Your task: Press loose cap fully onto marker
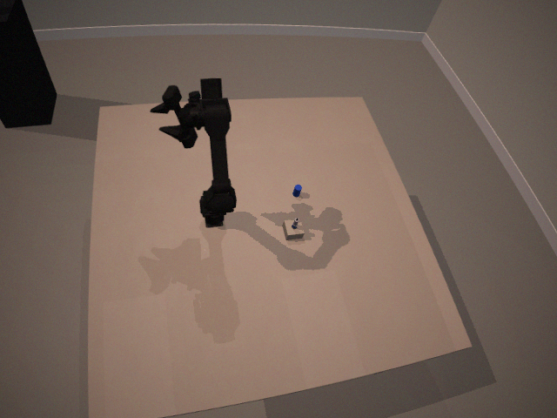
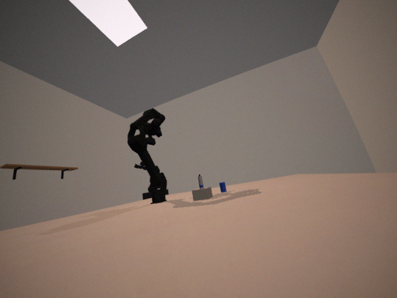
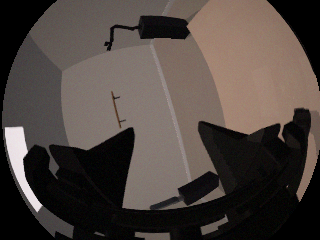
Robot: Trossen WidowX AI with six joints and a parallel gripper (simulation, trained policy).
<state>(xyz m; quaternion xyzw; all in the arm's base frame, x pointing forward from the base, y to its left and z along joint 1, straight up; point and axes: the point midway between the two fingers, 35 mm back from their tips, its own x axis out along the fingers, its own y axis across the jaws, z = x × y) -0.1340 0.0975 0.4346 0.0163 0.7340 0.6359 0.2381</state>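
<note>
My gripper tip is 510 mm short of the blue cap, 400 mm above it and 30 mm to the left of it. From my gripper tip the other things lie so: grey holder block 450 mm ahead, 400 mm below, 200 mm to the right.
</note>
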